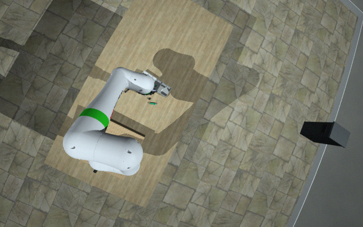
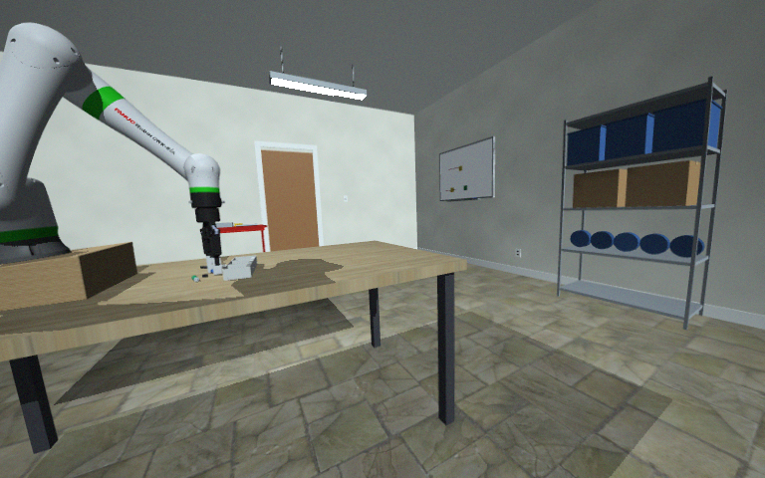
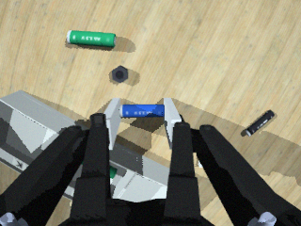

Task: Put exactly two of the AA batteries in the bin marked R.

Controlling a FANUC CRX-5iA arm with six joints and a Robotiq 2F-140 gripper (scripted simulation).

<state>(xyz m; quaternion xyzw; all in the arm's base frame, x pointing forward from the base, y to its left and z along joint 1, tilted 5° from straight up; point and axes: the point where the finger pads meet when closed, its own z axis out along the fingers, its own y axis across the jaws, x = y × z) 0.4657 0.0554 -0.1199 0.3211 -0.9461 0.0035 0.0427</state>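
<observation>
The small black round part lies 20 mm behind my hand, 40 mm to the right of it and 30 mm below it. The rest, counted from my hand: grey bin 100 mm ahead, 10 mm below; blue AA battery 30 mm below; white domino 10 mm behind, 120 mm to the left, 30 mm below.
</observation>
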